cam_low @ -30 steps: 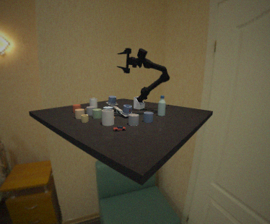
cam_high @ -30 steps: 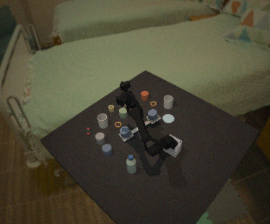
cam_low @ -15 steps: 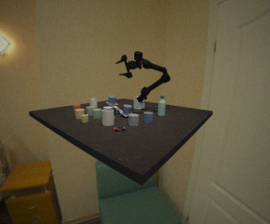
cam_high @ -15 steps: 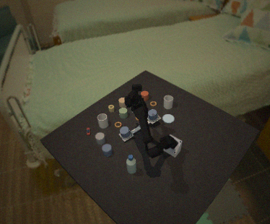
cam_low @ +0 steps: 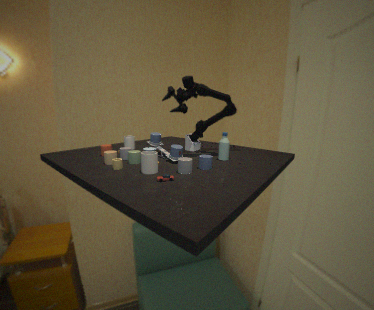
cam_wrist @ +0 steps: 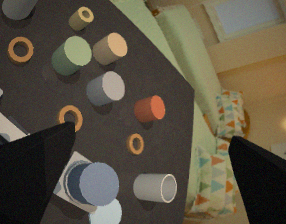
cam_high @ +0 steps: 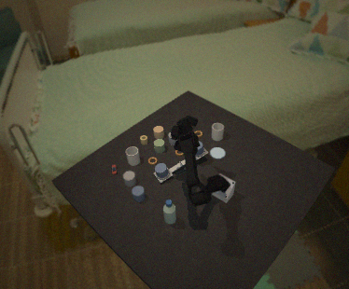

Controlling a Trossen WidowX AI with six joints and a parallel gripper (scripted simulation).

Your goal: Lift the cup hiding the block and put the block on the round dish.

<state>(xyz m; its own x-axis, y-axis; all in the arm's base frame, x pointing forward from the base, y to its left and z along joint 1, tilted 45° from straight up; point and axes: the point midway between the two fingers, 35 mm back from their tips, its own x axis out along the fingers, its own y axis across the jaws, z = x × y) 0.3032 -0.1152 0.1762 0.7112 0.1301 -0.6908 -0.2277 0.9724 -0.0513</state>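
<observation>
Now: gripper tip 40 mm short of the blue cup, 150 mm to the right of it and 260 mm above it. Also, from my gripper tip: round pale blue dish 60 mm behind, 250 mm to the right, 320 mm below; then green cup 240 mm ahead, 20 mm to the right, 280 mm below; then teal block 40 mm ahead, 130 mm to the left, 280 mm below.
</observation>
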